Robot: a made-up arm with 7 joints. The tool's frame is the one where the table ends. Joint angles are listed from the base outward.
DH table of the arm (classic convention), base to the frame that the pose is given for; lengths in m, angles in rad. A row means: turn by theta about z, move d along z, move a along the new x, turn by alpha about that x. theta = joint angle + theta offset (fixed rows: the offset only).
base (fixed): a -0.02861, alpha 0, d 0, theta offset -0.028
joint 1: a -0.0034, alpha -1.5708, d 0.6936, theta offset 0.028
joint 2: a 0.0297, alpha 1.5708, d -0.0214, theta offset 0
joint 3: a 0.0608, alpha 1.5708, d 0.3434, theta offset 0
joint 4: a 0.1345, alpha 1.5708, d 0.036, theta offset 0
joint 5: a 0.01, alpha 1.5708, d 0.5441, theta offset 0
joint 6: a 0.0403, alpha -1.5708, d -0.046, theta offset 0
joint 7: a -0.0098, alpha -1.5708, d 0.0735, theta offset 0
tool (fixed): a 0, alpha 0, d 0.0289, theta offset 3.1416
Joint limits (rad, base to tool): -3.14..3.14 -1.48..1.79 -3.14..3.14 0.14..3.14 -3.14..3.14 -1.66..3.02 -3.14..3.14
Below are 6 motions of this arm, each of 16 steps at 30 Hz.
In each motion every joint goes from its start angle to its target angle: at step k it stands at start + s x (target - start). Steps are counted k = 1, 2, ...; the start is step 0. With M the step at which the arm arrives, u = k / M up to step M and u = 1 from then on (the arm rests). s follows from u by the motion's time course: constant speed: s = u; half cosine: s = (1 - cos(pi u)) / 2; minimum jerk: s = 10 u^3 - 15 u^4 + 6 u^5.
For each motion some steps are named. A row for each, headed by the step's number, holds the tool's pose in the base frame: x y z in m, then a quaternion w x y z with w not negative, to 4 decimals.
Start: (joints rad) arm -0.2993 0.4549 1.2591 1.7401 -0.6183 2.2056 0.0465
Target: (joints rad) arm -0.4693 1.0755 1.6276 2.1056 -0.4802 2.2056 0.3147
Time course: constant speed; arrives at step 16
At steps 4, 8, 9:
4: 0.6605 0.2559 1.0225 0.0950 -0.4309 0.5395 -0.7171
8: 0.7005 0.2097 0.9947 0.0764 -0.4309 0.6178 -0.6533
9: 0.7104 0.1962 0.9867 0.0702 -0.4297 0.6373 -0.6358

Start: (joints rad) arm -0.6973 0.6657 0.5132 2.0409 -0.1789 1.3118 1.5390
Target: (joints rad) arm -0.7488 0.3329 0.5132 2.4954 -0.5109 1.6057 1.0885
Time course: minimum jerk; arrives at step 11
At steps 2, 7, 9, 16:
2: 0.7150 -0.4113 0.9198 0.5271 -0.5700 -0.5043 0.3781
7: 0.5386 -0.4159 1.2702 0.3121 -0.6687 -0.4802 0.4742
9: 0.4584 -0.3944 1.3599 0.2581 -0.6942 -0.4530 0.4962
16: 0.4401 -0.3886 1.3775 0.2476 -0.6993 -0.4464 0.5004

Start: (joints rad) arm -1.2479 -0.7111 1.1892 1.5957 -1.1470 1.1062 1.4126
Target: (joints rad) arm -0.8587 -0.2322 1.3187 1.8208 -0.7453 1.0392 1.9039
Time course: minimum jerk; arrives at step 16
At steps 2, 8, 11, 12, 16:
2: 0.4621 0.2306 1.3156 0.2731 0.7014 0.0453 -0.6568
8: 0.4571 0.2487 1.3326 0.2159 0.7630 0.3332 -0.5101
11: 0.4579 0.2623 1.3411 0.1289 0.7538 0.5027 -0.4031
12: 0.4586 0.2656 1.3429 0.1029 0.7458 0.5391 -0.3776
16: 0.4597 0.2702 1.3451 0.0646 0.7315 0.5853 -0.3436

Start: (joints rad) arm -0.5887 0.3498 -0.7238 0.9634 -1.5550 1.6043 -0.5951
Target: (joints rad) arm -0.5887 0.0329 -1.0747 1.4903 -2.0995 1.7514 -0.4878
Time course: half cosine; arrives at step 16
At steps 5, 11, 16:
5: 0.0560 -0.7481 0.8218 0.5736 0.5343 -0.2630 0.5624
11: -0.0604 -0.7294 1.1135 0.7213 0.4072 -0.0845 0.5539
16: -0.1227 -0.6863 1.2159 0.7768 0.3559 -0.0168 0.5192

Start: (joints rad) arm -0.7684 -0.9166 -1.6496 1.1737 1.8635 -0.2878 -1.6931
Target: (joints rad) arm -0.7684 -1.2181 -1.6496 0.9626 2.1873 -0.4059 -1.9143
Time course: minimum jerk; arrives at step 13
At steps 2, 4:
2: -0.6263 -0.3112 0.6837 0.3269 -0.9136 0.2051 0.1279
4: -0.6073 -0.3181 0.6662 0.3276 -0.9216 0.1829 0.0992

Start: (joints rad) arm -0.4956 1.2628 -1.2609 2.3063 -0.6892 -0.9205 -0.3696
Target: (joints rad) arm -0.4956 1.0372 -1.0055 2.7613 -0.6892 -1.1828 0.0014
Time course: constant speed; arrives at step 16
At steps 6, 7, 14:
6: 0.6481 -0.6150 0.9812 0.6672 -0.1602 -0.0955 -0.7211
7: 0.6533 -0.5993 0.9985 0.6833 -0.1439 -0.1012 -0.7086
14: 0.6628 -0.4806 1.1242 0.7857 -0.0473 -0.1394 -0.6009

